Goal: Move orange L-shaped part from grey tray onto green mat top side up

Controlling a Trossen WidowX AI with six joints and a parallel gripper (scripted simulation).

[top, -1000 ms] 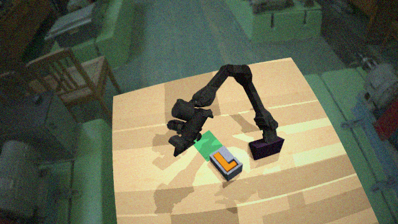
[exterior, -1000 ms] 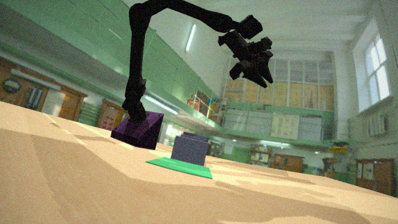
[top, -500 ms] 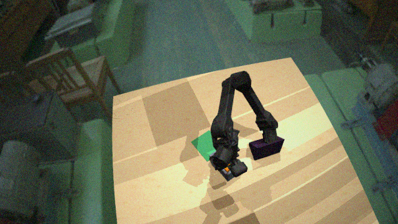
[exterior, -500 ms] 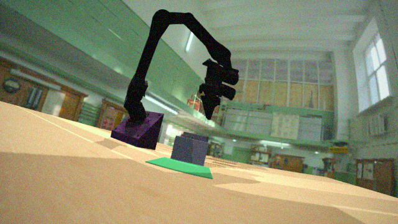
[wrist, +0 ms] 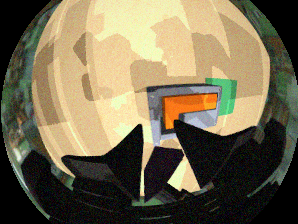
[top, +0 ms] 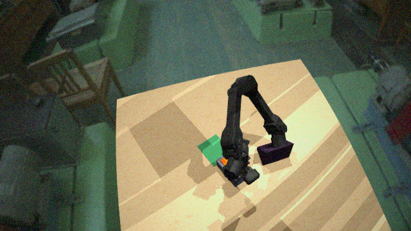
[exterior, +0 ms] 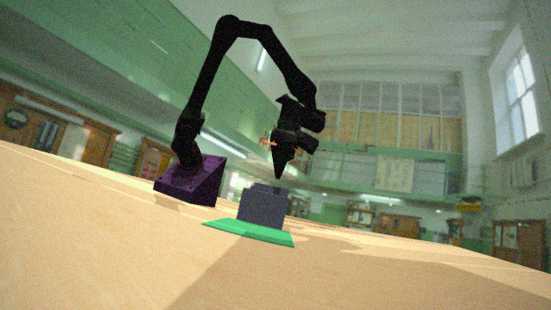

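Right now the orange L-shaped part is 10 mm ahead of my gripper tip, 60 mm to the right of it and 60 mm below it. The rest, counted from my gripper tip: green mat 70 mm ahead, 210 mm to the right, 130 mm below.
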